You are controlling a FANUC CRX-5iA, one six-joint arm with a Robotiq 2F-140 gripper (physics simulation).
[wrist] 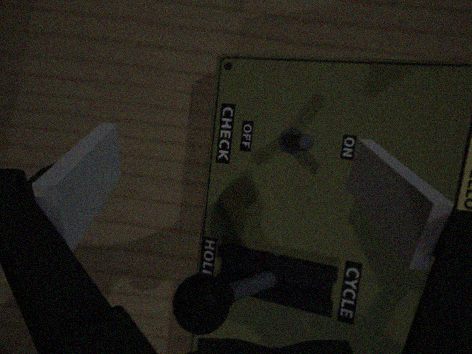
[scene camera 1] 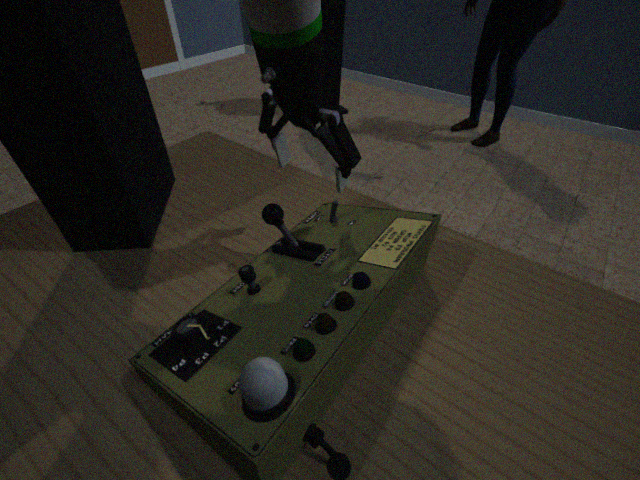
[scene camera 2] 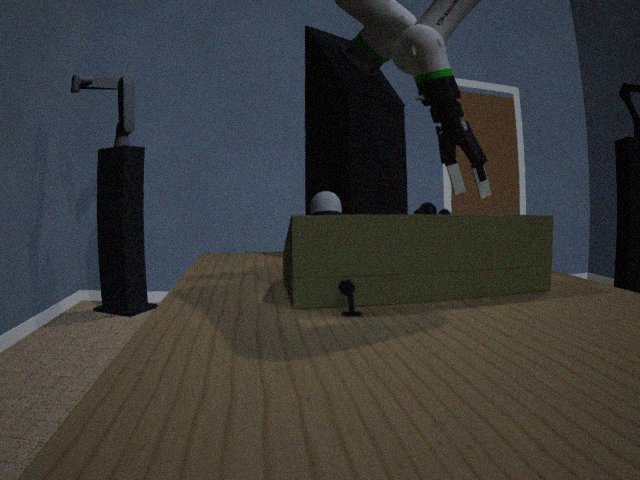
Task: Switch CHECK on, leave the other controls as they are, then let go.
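Where they show: gripper, fingertip midpoint: (wrist: 238, 157) (scene camera 1: 313, 174) (scene camera 2: 472, 194); arm's base, origin of the base link: (scene camera 2: 356, 61).
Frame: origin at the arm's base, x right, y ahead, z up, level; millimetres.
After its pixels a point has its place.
Note:
The CHECK lever (scene camera 1: 333, 212) {z -492, x -355, y 385 mm} (wrist: 296, 141) {z -471, x -357, y 377 mm} is a small grey toggle at the panel's far end, between the OFF label (wrist: 246, 135) {z -529, x -345, y 346 mm} and the ON label (wrist: 348, 147) {z -501, x -376, y 422 mm}. In the wrist view its light tip shows slightly on the ON side of its base. In scene camera 1 it looks almost upright, so its exact lean is hard to tell. In scene camera 2 it does not show. My gripper (scene camera 1: 310, 177) {z -417, x -329, y 343 mm} (scene camera 2: 472, 195) {z -417, x -329, y 343 mm} (wrist: 238, 157) {z -417, x -329, y 343 mm} is wide open and empty, above the far end of the green control box (scene camera 1: 294, 304) {z -487, x -172, y 555 mm} (scene camera 2: 423, 258) {z -525, x -237, y 644 mm}. Its pale fingertips stand apart from the lever.
The black-knobbed HOLD/CYCLE lever (scene camera 1: 272, 213) {z -442, x -219, y 387 mm} (wrist: 202, 303) {z -438, x -234, y 371 mm} leans toward HOLD beside CHECK. A smaller lever (scene camera 1: 247, 273) {z -471, x -131, y 474 mm}, a rotary dial (scene camera 1: 187, 325) {z -485, x -24, y 512 mm}, several round buttons and a white dome (scene camera 1: 264, 383) {z -419, x -74, y 676 mm} (scene camera 2: 325, 202) {z -433, x -82, y 686 mm} follow along the box. A small black lever (scene camera 1: 326, 450) {z -568, x -126, y 726 mm} (scene camera 2: 349, 297) {z -575, x -131, y 737 mm} stands by the box.

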